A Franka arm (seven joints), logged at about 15 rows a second.
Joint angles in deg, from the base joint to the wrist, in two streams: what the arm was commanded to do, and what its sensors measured. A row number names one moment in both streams.
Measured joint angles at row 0:
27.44, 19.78, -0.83, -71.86, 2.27, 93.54, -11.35
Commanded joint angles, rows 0 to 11:
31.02, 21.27, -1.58, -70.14, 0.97, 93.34, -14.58
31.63, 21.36, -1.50, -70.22, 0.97, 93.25, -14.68
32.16, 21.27, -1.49, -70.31, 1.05, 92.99, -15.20
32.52, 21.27, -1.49, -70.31, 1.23, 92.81, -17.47
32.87, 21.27, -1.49, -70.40, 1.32, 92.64, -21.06
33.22, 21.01, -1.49, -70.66, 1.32, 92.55, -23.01
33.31, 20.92, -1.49, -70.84, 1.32, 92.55, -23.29
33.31, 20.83, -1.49, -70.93, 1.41, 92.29, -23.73
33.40, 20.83, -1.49, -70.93, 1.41, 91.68, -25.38
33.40, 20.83, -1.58, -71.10, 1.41, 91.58, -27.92
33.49, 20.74, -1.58, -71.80, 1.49, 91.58, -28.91
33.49, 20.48, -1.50, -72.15, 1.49, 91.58, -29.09
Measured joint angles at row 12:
32.72, 20.52, -0.85, -72.03, 1.66, 92.14, -26.34
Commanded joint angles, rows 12 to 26:
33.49, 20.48, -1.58, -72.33, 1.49, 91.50, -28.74
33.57, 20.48, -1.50, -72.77, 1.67, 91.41, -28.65
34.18, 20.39, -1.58, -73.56, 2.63, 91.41, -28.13
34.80, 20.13, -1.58, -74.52, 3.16, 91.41, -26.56
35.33, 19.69, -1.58, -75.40, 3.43, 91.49, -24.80
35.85, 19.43, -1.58, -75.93, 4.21, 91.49, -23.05
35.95, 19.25, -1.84, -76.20, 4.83, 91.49, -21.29
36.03, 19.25, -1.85, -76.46, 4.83, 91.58, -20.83
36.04, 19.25, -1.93, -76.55, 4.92, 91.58, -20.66
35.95, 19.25, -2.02, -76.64, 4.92, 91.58, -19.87
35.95, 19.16, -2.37, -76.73, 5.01, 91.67, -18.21
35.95, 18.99, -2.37, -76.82, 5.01, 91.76, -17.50
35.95, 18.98, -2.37, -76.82, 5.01, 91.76, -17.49
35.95, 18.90, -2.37, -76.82, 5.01, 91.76, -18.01
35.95, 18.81, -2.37, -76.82, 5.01, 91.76, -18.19
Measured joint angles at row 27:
35.43, 20.31, -1.81, -75.56, 3.88, 91.68, -19.27
